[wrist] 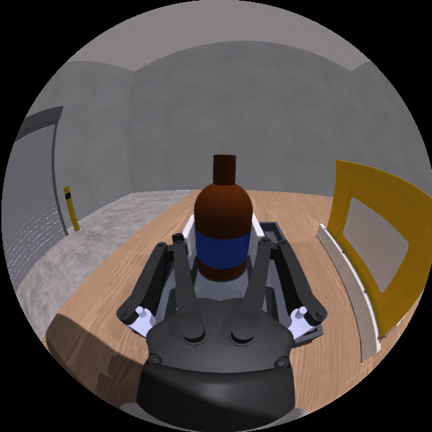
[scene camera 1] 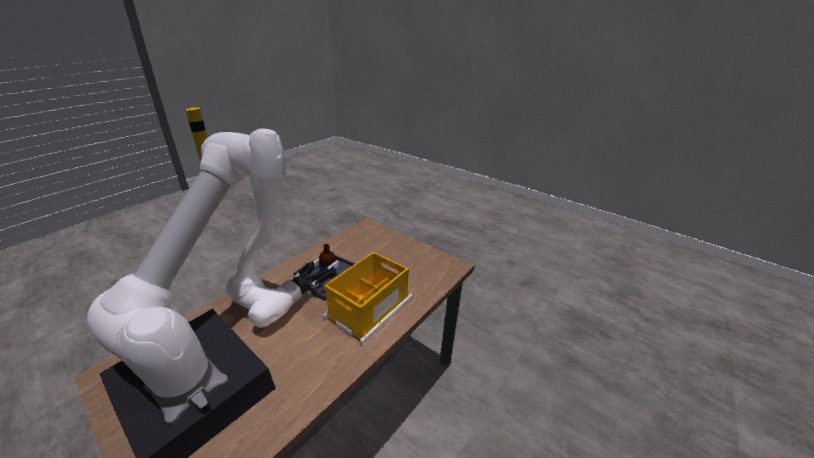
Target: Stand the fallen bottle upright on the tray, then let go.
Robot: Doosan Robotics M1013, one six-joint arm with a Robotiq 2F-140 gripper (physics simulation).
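Places are measured from the arm's base along level axes (x ahead, y left, z up), in millimetres.
Where they show: arm's base, link origin: (scene camera 1: 186, 383).
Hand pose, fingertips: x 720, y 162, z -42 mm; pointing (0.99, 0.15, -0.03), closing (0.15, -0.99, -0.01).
Each offset is from my fingertips to the centre of the thing. "pt": to the spot under its first point. Level surfaces: height alone.
A brown bottle {dz +19, dx -20, dy -4 mm} (scene camera 1: 326, 257) (wrist: 223, 210) with a blue label is upright, neck up, over the dark grey tray {pt dz -47, dx +83, dy -16 mm} (scene camera 1: 346, 261) (wrist: 270, 229). Its base is low at the tray floor; whether it touches cannot be told. My gripper (scene camera 1: 330, 270) (wrist: 222, 222) reaches in low and nearly level, and is shut on the bottle, with one pale finger pad on each side of it at label height. In the scene view the fingers and the yellow crate hide part of the tray.
A yellow crate {dz +21, dx -76, dy -306 mm} (scene camera 1: 389, 285) (wrist: 417, 220) with inner dividers stands close beside the tray, to the right in the wrist view, within a white low rail {dz -51, dx -77, dy -405 mm} (scene camera 1: 387, 320) (wrist: 350, 285). The wooden table {dz -66 mm} (scene camera 1: 432, 259) (wrist: 310, 205) has its edge beyond the bottle.
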